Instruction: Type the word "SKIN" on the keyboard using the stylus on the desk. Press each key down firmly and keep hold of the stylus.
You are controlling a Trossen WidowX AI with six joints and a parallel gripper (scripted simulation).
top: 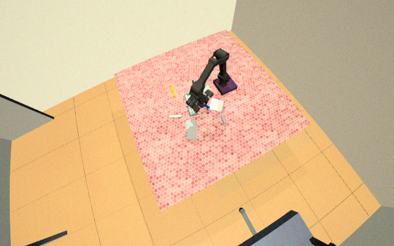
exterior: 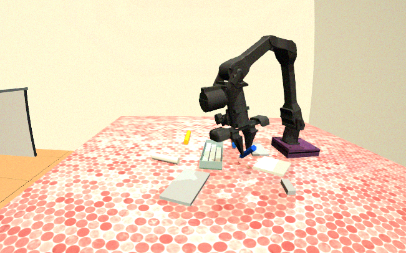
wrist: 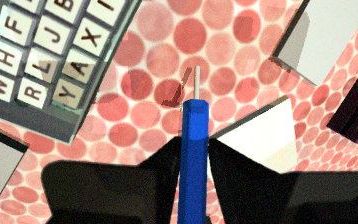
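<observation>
Now: gripper tip 1 cm to the left of the stylus and 1 cm above it. Also, from my gripper tip: white pad (9 cm behind, 4 cm to the left, 3 cm below); then small grey block (4 cm behind, 17 cm to the left, 3 cm below); then blue-and-black pen (5 cm behind, 19 cm to the right, 3 cm below).
</observation>
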